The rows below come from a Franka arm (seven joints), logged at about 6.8 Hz.
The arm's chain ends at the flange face. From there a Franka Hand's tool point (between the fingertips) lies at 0.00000 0.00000 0.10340 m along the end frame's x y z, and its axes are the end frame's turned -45 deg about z.
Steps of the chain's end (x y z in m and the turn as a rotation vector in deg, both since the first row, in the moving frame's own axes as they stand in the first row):
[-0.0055, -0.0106, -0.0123, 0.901, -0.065, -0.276]
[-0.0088, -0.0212, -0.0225, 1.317, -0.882, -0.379]
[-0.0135, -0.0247, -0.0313, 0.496, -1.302, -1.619]
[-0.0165, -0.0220, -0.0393, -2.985, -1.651, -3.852]
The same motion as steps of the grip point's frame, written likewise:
[0.0047, -0.0126, -0.0123, 0.683, 0.591, -0.276]
[0.0093, -0.0240, -0.0225, 1.555, 0.308, -0.379]
[0.0069, -0.0293, -0.0313, 1.271, -0.570, -1.619]
[-0.0020, -0.0253, -0.0395, -0.943, -3.278, -3.852]

